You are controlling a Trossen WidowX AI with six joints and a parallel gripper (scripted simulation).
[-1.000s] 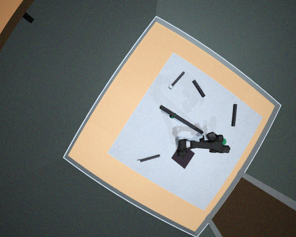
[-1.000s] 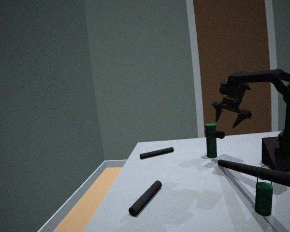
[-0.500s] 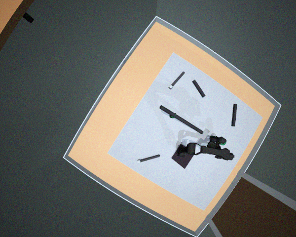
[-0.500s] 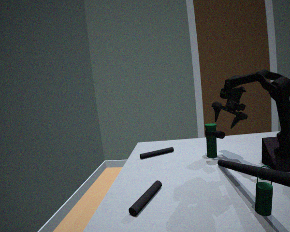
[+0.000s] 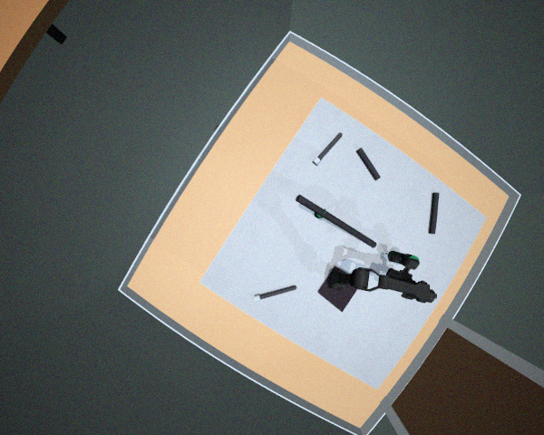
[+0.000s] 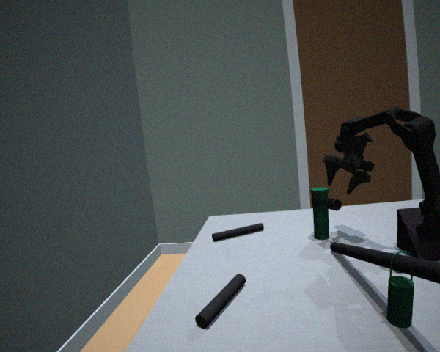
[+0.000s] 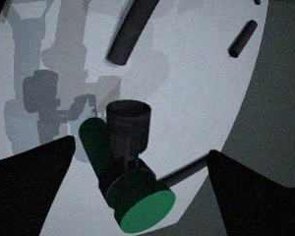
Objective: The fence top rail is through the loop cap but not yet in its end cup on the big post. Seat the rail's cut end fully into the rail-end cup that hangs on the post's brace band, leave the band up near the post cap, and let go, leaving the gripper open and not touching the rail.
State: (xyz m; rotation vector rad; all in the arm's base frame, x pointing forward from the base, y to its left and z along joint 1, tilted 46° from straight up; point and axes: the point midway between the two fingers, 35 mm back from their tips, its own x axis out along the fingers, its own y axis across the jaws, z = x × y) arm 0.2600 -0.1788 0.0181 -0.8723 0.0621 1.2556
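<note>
Right now my gripper tip is 6 cm above the dark rail-end cup, 3 cm short of it and 1 cm to the left of it. From my gripper tip the other things lie so: green loop-cap post 43 cm to the left, 11 cm below, 4 cm behind.
</note>
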